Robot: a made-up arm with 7 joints. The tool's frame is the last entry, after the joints. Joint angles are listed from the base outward.
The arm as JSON. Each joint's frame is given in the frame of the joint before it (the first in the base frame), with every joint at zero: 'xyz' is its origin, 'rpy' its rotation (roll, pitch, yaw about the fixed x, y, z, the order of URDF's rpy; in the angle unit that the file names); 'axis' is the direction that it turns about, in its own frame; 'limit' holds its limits. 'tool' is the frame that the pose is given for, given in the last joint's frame.
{
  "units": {
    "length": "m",
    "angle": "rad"
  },
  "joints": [
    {
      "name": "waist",
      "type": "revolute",
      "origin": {
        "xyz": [
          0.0,
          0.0,
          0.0
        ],
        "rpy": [
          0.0,
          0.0,
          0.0
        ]
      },
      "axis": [
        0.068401,
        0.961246,
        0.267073
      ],
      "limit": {
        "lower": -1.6,
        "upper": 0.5
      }
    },
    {
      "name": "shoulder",
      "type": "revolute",
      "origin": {
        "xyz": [
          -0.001,
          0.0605,
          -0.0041
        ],
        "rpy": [
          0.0,
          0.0,
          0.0
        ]
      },
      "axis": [
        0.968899,
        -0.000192,
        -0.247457
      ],
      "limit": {
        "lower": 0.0,
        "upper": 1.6
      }
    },
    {
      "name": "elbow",
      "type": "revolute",
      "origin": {
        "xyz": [
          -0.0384,
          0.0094,
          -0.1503
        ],
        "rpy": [
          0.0,
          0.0,
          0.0
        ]
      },
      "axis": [
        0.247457,
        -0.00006,
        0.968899
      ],
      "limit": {
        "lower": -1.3,
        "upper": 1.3
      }
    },
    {
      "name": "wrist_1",
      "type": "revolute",
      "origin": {
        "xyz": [
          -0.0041,
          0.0,
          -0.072
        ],
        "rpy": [
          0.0,
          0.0,
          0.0
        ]
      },
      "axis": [
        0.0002,
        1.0,
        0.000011
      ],
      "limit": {
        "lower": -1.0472,
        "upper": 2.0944
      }
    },
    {
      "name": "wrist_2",
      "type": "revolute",
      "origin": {
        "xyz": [
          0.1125,
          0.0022,
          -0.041
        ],
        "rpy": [
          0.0,
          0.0,
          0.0
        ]
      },
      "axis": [
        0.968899,
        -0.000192,
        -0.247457
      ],
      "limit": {
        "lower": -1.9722,
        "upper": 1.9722
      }
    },
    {
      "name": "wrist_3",
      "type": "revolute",
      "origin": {
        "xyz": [
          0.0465,
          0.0,
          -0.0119
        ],
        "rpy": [
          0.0,
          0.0,
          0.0
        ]
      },
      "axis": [
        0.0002,
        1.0,
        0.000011
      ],
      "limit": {
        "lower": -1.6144,
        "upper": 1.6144
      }
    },
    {
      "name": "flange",
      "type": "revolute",
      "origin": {
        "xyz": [
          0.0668,
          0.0,
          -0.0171
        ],
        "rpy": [
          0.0,
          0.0,
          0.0
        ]
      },
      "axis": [
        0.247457,
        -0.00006,
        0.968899
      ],
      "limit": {
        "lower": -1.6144,
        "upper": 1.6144
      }
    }
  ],
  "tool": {
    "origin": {
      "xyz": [
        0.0,
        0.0,
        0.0
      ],
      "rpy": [
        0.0,
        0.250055,
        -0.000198
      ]
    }
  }
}
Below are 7 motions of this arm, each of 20 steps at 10 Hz.
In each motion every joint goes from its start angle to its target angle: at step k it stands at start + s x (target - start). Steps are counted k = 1, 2, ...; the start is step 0. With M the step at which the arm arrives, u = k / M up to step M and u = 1 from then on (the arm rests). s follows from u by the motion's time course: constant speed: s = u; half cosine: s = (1 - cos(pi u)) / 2; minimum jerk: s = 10 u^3 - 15 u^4 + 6 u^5.
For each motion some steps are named. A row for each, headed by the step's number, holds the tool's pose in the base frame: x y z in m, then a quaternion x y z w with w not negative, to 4 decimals.
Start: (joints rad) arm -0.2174 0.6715 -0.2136 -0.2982 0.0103 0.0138 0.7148
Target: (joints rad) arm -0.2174 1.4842 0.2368 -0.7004 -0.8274 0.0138 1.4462
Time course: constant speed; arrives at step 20
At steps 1, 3, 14, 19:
1: 0.2397 0.1264 -0.1619 0.2481 -0.2022 0.1772 0.9307
3: 0.2404 0.1395 -0.1406 0.2342 -0.2253 0.2130 0.9214
14: 0.2264 0.1594 -0.0179 0.1414 -0.3437 0.3340 0.8662
19: 0.2105 0.1419 0.0293 0.1011 -0.3794 0.3513 0.8499

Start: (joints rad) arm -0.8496 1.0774 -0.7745 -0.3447 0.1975 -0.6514 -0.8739
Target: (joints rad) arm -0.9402 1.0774 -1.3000 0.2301 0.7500 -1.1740 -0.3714
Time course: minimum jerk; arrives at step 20
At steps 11, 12, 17, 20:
11: 0.2465 0.0844 -0.1660 0.5763 -0.2180 -0.7540 0.2276
12: 0.2442 0.0929 -0.1784 0.5672 -0.2106 -0.7676 0.2118
17: 0.2331 0.1270 -0.2136 0.5239 -0.1770 -0.8177 0.1601
20: 0.2318 0.1306 -0.2163 0.5189 -0.1730 -0.8225 0.1555

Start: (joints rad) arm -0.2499 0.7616 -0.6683 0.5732 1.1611 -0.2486 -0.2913
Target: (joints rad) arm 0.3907 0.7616 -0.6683 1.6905 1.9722 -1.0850 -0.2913
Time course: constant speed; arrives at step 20
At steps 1, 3, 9, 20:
1: 0.1450 0.2105 -0.3650 0.7062 0.2449 -0.5655 0.3485
3: 0.1007 0.2328 -0.3791 0.6684 0.2840 -0.6223 0.2922
9: -0.0481 0.2912 -0.3766 0.4788 0.3857 -0.7779 0.1297
20: -0.2711 0.3312 -0.1964 0.0973 -0.4813 0.8664 0.0903

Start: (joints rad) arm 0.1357 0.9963 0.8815 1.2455 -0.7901 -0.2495 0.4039
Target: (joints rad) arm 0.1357 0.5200 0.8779 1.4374 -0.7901 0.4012 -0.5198
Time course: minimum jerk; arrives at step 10
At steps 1, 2, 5, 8, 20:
1: -0.0408 0.4836 -0.1754 0.0512 0.1026 0.7974 0.5925
2: -0.0466 0.4787 -0.1879 0.0322 0.1288 0.7869 0.6027
5: -0.0955 0.4119 -0.2904 -0.1879 0.3116 0.6607 0.6566
8: -0.1338 0.3111 -0.3664 -0.4584 0.3762 0.5022 0.6294
20: -0.1378 0.2961 -0.3738 -0.4943 0.3750 0.4812 0.6193

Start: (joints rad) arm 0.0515 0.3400 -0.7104 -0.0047 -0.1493 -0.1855 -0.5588
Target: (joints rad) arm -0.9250 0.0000 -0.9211 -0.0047 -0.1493 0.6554 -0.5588
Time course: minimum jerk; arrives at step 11
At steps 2, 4, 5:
2: 0.1155 -0.0109 -0.3071 -0.0261 0.1295 -0.5933 0.7941
4: 0.1630 -0.0482 -0.2858 0.0090 0.1178 -0.6284 0.7689
5: 0.1926 -0.0768 -0.2631 0.0428 0.1099 -0.6531 0.7480

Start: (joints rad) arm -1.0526 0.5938 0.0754 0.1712 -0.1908 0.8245 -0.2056
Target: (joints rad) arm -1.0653 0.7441 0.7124 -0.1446 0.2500 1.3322 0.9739
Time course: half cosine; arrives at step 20
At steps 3, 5, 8, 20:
3: 0.3884 0.1688 -0.0181 0.1280 0.0802 0.0091 0.9885
5: 0.3811 0.1833 -0.0077 0.1280 0.0708 0.0982 0.9844
8: 0.3613 0.2145 0.0129 0.1195 0.0534 0.2903 0.9479
20: 0.2630 0.3011 0.0553 0.0209 0.0573 0.8155 0.5755

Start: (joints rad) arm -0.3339 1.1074 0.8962 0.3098 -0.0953 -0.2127 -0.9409
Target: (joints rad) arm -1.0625 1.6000 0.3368 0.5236 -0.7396 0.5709 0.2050
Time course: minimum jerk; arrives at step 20
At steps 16, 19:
16: 0.2075 0.3782 0.1939 0.1073 -0.1853 0.3938 0.8939
19: 0.2029 0.3776 0.2008 0.0877 -0.1785 0.4210 0.8850

